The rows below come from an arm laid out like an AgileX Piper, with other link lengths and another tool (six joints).
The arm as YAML. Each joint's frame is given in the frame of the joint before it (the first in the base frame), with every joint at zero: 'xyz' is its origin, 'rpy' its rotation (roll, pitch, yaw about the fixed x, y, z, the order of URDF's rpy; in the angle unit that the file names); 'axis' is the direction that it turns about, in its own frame. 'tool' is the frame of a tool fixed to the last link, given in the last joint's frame.
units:
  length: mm
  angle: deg
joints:
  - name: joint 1
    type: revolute
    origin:
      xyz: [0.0, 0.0, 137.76]
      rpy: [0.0, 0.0, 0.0]
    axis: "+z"
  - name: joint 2
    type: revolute
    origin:
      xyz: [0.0, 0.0, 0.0]
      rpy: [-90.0, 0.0, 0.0]
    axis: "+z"
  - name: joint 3
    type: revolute
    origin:
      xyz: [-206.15, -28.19, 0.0]
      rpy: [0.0, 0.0, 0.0]
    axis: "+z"
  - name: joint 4
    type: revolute
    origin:
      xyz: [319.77, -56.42, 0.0]
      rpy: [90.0, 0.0, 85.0]
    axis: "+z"
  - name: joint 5
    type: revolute
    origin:
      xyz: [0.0, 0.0, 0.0]
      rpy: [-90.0, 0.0, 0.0]
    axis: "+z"
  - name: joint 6
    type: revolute
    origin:
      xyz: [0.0, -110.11, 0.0]
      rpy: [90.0, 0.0, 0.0]
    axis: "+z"
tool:
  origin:
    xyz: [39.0, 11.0, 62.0]
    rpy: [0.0, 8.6, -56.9]
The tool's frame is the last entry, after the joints.
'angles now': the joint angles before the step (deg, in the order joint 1, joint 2, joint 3, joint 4, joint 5, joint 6). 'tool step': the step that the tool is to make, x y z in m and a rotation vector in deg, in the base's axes. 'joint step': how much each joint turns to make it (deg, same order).
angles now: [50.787 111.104 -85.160 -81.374 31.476 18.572]
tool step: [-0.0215 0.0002 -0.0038 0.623 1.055 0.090]
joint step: [2.124 -3.423 4.667 -0.169 1.269 2.416]
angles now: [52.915 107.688 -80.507 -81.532 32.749 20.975]
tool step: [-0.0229 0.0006 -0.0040 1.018 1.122 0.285]
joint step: [2.347 -3.530 4.714 -0.140 1.107 2.783]
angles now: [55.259 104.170 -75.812 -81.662 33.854 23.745]
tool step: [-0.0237 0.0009 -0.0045 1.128 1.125 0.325]
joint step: [2.607 -3.351 4.480 -0.045 1.229 2.908]
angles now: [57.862 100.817 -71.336 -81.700 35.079 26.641]
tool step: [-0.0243 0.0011 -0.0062 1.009 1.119 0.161]
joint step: [2.940 -2.837 4.085 0.028 1.647 3.073]
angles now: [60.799 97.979 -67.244 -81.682 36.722 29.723]
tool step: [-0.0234 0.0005 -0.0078 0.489 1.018 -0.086]
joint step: [3.098 -2.085 3.462 0.275 2.127 2.724]
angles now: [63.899 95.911 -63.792 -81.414 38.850 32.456]
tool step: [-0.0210 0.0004 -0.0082 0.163 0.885 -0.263]
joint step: [2.998 -1.265 2.612 0.511 2.276 2.325]
